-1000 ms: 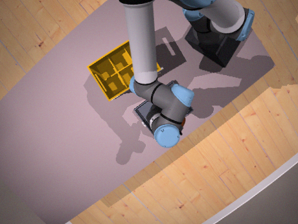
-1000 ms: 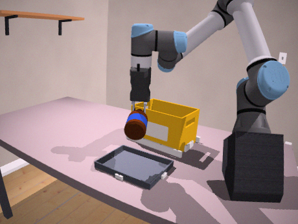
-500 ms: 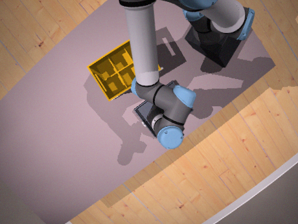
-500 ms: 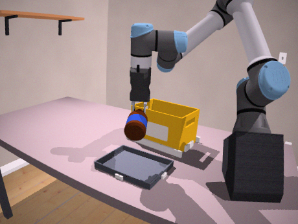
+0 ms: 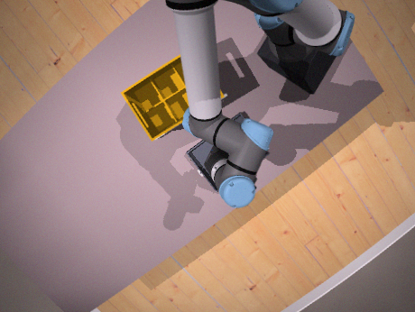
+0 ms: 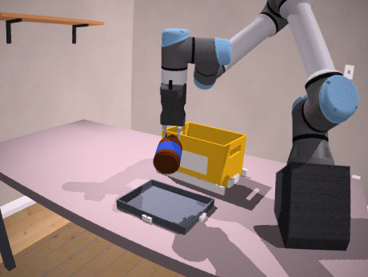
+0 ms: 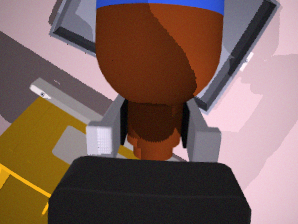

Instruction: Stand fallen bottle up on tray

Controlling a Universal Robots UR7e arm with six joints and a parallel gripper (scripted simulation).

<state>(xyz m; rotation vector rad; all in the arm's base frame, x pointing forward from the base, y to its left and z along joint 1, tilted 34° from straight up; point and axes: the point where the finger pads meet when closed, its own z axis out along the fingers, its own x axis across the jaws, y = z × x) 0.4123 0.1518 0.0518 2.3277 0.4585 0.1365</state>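
My gripper is now 50 mm to the right of the bottle, 20 mm past it and 10 mm above it. The rest, counted from my hand: dark grey tray (190 mm below, 50 mm to the left, 10 mm behind); yellow crate (240 mm to the right, 120 mm below, 30 mm behind).
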